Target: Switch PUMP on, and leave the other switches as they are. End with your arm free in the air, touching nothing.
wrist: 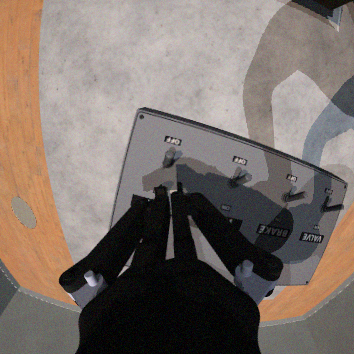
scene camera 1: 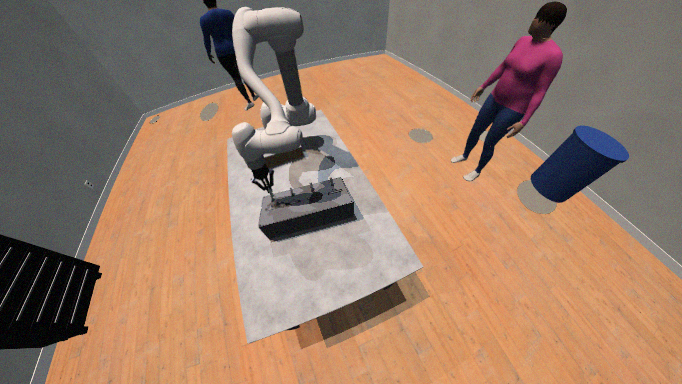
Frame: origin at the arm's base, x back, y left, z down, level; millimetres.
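Seen in the pictures: gripper, fingertip midpoint: [wrist: 171, 176] [scene camera 1: 272, 195].
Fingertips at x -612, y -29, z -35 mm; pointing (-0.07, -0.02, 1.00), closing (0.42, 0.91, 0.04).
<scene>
Offsets run from my fingertips to a thing's top centre. "pt": to the spot under its first point. Level surfaces: height alone.
The grey switch box [scene camera 1: 307, 220] [wrist: 145, 130] stands on the table with a row of levers. The leftmost lever in the wrist view [wrist: 169, 157] stands near its OFF label {pt dx +34, dy -10, dz +59 mm} [wrist: 173, 140] and appears to lean toward it. The other levers [wrist: 240, 178] [wrist: 294, 195] [wrist: 333, 206] also appear to lean toward OFF. The labels BRAKE {pt dx -58, dy +232, dz +21 mm} [wrist: 273, 230] and VALVE {pt dx -53, dy +354, dz +20 mm} [wrist: 312, 237] are readable; PUMP is not readable, and the gripper hides labels at the left. My gripper [scene camera 1: 270, 191] [wrist: 171, 176] is shut and empty, low over the box's left part, with its tips beside the leftmost lever. Contact cannot be judged.
The grey table {dz +132 mm} [scene camera 1: 280, 295] [wrist: 100, 65] carries the box and the arm's base. A person in blue [scene camera 1: 218, 32] stands behind the arm. A person in pink [scene camera 1: 530, 75] and a blue barrel [scene camera 1: 575, 167] are at the right. A black slatted object [scene camera 1: 45, 300] is at the left.
</scene>
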